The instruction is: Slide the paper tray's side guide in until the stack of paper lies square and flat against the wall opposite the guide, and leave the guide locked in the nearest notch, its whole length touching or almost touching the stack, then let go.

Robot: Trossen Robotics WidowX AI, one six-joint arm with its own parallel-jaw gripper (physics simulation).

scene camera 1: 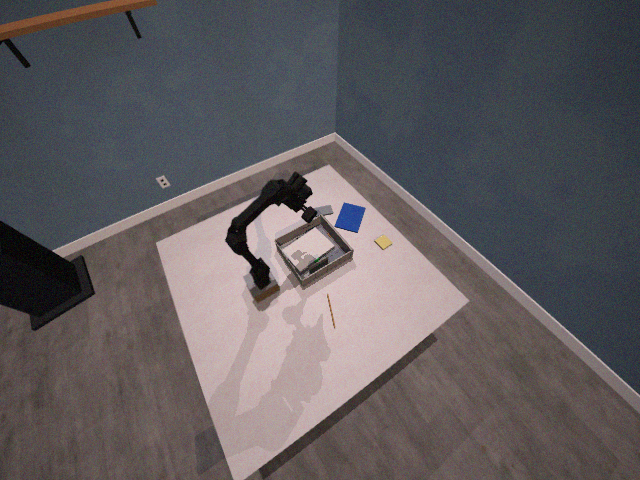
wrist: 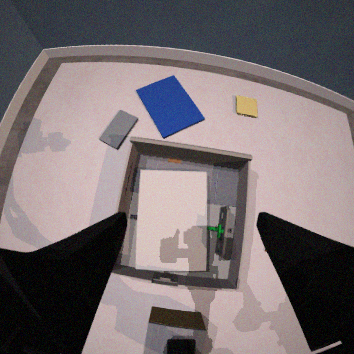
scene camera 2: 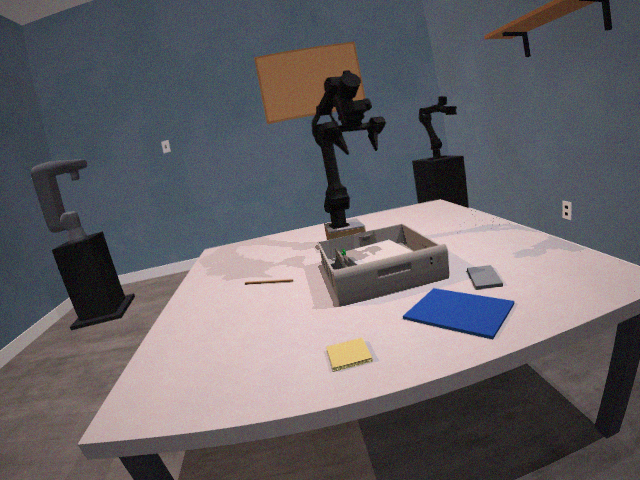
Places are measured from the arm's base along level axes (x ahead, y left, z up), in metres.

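Pixels of known places: gripper, fingertip midpoint: (wrist: 192, 219) (scene camera 2: 362, 152); arm's base, link origin: (scene camera 1: 262, 281) (wrist: 180, 350) (scene camera 2: 339, 225).
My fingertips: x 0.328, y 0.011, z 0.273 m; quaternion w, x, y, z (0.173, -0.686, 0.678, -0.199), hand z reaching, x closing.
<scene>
Ahead of a thing's pixels: the offset from my fingertips to its top centre. "*": to the spot under its first point.
The grey paper tray @(dx +0.008, dy -0.011, dz -0.261 m) (scene camera 1: 328, 272) (scene camera 2: 361, 281) (wrist: 242, 220) stands on the table. The white paper stack @(dx -0.011, dy +0.013, dz -0.316 m) (scene camera 1: 312, 241) (scene camera 2: 385, 249) (wrist: 172, 215) lies inside it. In the wrist view a narrow strip of tray floor shows between the stack and the left wall, wider at the lower end. The grey side guide @(* dx -0.038, dy -0.108, dz -0.322 m) (scene camera 1: 318, 265) (wrist: 227, 235) stands upright near the right wall, with a gap between it and the stack. Its green latch @(dx -0.035, dy -0.092, dz -0.275 m) (scene camera 2: 343, 252) (wrist: 218, 230) faces the stack. My gripper (scene camera 2: 361, 151) (wrist: 192, 219) is open and empty, high above the tray.
A blue folder @(dx +0.354, dy +0.031, dz -0.348 m) (scene camera 1: 350, 217) (scene camera 2: 460, 312) (wrist: 170, 106), a grey flat block @(dx +0.258, dy +0.186, dz -0.346 m) (scene camera 2: 484, 276) (wrist: 119, 129) and a yellow note pad @(dx +0.362, dy -0.237, dz -0.345 m) (scene camera 1: 383, 241) (scene camera 2: 349, 354) (wrist: 247, 106) lie beyond the tray. A pencil @(dx -0.149, dy -0.331, dz -0.349 m) (scene camera 1: 330, 311) (scene camera 2: 268, 281) lies beside its guide side.
</scene>
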